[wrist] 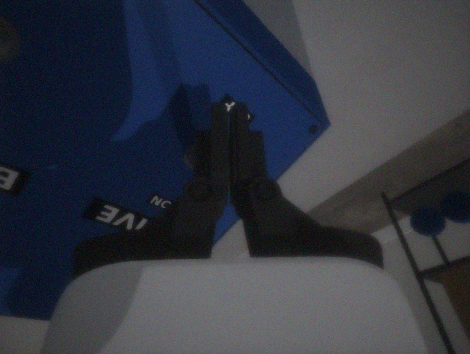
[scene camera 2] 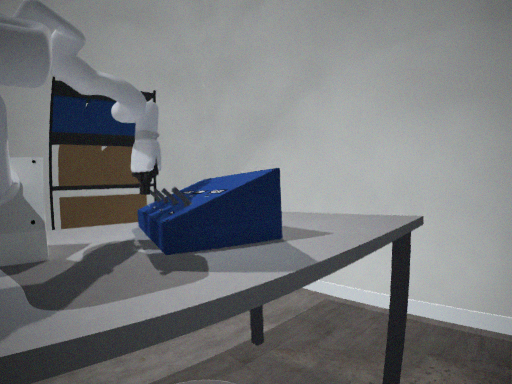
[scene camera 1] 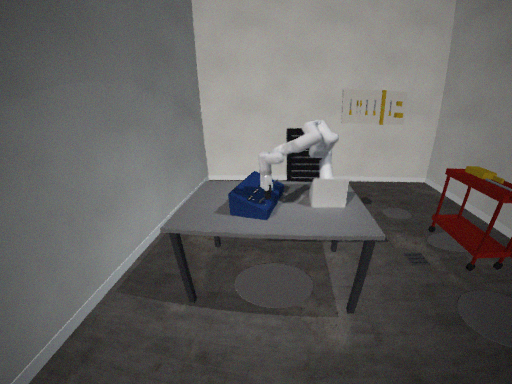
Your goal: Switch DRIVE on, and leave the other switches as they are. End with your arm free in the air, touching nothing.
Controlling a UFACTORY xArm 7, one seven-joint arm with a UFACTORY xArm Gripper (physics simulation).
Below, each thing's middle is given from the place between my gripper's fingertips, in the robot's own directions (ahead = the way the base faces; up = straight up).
Now: the blue sloped switch box (scene camera 2: pixel 245 208) 80 mm ahead of my hand, 180 mm to the right of it and 40 mm below it.
